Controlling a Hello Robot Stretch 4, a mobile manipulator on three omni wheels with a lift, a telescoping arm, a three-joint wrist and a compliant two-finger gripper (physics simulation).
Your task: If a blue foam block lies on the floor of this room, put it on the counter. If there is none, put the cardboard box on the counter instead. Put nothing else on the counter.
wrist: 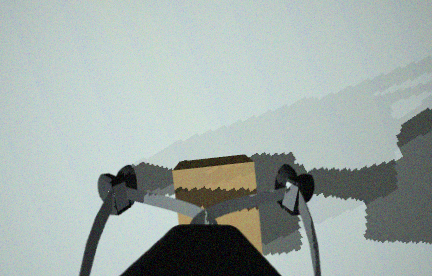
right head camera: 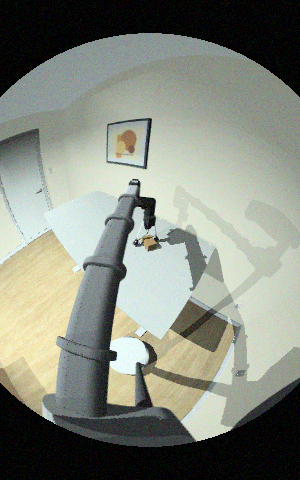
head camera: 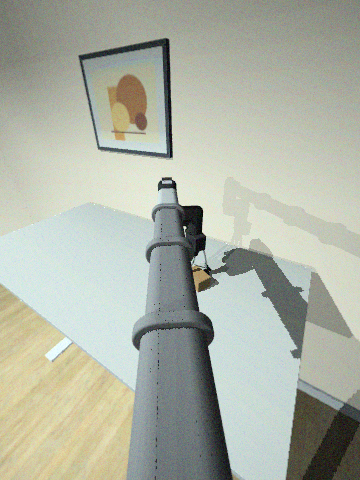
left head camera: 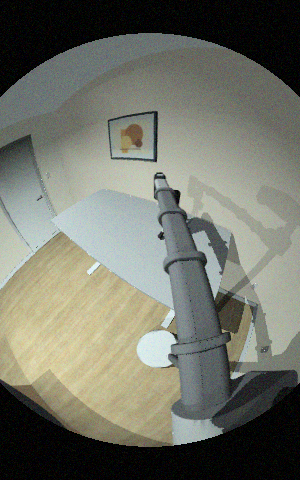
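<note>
The tan cardboard box [head camera: 201, 280] [right head camera: 150, 243] [wrist: 215, 175] rests on a broad pale tabletop [head camera: 75, 260] [left head camera: 115, 235] [right head camera: 150, 290] [wrist: 100, 75]; I cannot tell whether this is the counter. My gripper [right head camera: 147, 241] [wrist: 207, 180] is open and points down at the box. In the wrist view the box lies between the two fingertips, with a gap on each side. How high the tips stand over the tabletop is hard to tell. The black gripper body hides the near end of the box. In the head view the arm hides part of the box. No blue foam block shows on the visible floor.
A round white disc-shaped top [left head camera: 156, 348] [right head camera: 129, 355] stands near the table's front edge. The telescoping arm [head camera: 172, 400] [left head camera: 195, 300] [right head camera: 92, 310] reaches across the tabletop. A wall with a framed picture [head camera: 131, 102] [left head camera: 133, 136] [right head camera: 128, 142] rises behind. A grey door [left head camera: 22, 185] [right head camera: 22, 175] is at the left.
</note>
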